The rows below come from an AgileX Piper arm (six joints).
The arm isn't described. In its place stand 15 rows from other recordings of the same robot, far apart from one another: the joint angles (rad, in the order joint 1, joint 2, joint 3, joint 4, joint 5, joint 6), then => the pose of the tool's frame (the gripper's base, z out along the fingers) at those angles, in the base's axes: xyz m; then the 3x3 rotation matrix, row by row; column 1 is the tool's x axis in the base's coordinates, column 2 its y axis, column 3 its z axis.
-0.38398, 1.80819, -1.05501, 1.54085, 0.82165, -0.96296 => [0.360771 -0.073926 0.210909], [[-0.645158 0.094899 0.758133], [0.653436 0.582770 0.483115], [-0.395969 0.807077 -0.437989]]
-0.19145, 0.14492, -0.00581, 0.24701, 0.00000, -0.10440 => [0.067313 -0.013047 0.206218], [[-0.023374 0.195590 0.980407], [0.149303 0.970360 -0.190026], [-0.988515 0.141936 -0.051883]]
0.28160, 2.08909, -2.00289, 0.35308, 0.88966, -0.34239 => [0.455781 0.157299 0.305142], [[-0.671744 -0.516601 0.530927], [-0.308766 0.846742 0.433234], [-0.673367 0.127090 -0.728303]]
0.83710, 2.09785, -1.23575, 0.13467, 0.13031, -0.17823 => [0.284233 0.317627 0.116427], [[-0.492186 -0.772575 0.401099], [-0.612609 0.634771 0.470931], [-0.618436 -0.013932 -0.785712]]
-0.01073, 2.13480, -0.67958, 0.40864, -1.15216, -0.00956 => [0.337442 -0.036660 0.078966], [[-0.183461 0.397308 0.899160], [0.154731 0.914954 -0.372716], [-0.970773 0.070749 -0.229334]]
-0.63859, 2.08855, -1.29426, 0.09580, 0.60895, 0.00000 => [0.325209 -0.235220 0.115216], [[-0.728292 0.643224 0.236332], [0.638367 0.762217 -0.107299], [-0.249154 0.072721 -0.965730]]
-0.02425, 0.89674, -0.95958, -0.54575, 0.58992, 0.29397 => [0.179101 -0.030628 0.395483], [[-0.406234 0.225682 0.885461], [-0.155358 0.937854 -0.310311], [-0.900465 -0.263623 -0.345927]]
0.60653, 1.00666, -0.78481, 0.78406, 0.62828, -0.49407 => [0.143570 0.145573 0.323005], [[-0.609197 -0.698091 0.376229], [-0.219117 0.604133 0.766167], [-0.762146 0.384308 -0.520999]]
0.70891, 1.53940, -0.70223, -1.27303, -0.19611, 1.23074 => [0.214446 0.206248 0.194615], [[-0.456319 -0.765825 0.453084], [-0.439000 0.636664 0.633986], [-0.773985 0.090396 -0.626719]]
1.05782, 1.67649, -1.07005, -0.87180, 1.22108, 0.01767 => [0.202571 0.226286 0.231181], [[-0.238630 -0.742949 0.625366], [-0.934823 0.001348 -0.355112], [0.262987 -0.669347 -0.694847]]
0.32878, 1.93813, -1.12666, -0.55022, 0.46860, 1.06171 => [0.364154 0.101530 0.142981], [[-0.841706 0.270514 0.467283], [0.259046 0.961654 -0.090095], [-0.473737 0.045215 -0.879505]]
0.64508, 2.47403, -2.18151, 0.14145, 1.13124, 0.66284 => [0.406082 0.320094 0.150191], [[-0.992701 0.048938 0.110228], [0.074622 0.967251 0.242604], [-0.094745 0.249059 -0.963843]]
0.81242, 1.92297, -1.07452, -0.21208, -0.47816, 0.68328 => [0.280453 0.308850 0.191594], [[-0.547546 -0.598143 0.585165], [0.108719 0.642529 0.758510], [-0.829683 0.478938 -0.286784]]
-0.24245, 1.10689, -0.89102, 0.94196, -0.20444, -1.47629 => [0.238554 -0.074389 0.381806], [[-0.211255 0.335257 0.918136], [-0.473998 0.786353 -0.396199], [-0.854808 -0.518894 -0.007210]]
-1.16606, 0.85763, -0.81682, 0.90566, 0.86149, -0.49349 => [0.111014 -0.121166 0.355610], [[-0.103469 0.572192 0.813567], [0.645241 0.661100 -0.382898], [-0.756940 0.485329 -0.437605]]
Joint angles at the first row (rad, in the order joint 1, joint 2, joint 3, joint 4, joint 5, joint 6):
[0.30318, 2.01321, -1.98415, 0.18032, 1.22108, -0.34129]
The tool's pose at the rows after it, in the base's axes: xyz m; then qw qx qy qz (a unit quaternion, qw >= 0):
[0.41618 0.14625 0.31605 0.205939 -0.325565 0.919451 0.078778]
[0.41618 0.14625 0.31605 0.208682 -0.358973 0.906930 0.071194]
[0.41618 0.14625 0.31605 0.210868 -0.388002 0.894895 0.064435]
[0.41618 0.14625 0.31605 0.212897 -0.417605 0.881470 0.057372]
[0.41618 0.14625 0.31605 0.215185 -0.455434 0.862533 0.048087]
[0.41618 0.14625 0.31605 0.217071 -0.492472 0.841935 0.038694]
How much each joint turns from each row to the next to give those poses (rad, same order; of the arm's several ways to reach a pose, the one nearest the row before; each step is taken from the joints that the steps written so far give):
[-0.00001, 0.00000, -0.00001, 0.00000, 0.00002, -0.06298]
[0.00000, 0.00000, 0.00000, 0.00000, 0.00000, -0.07316]
[0.00000, 0.00000, 0.00000, 0.00000, -0.00001, -0.06444]
[0.00000, 0.00000, 0.00000, 0.00000, 0.00001, -0.06665]
[0.00000, 0.00000, 0.00000, 0.00000, 0.00000, -0.08675]
[0.00000, 0.00000, 0.00000, 0.00000, -0.00001, -0.08691]

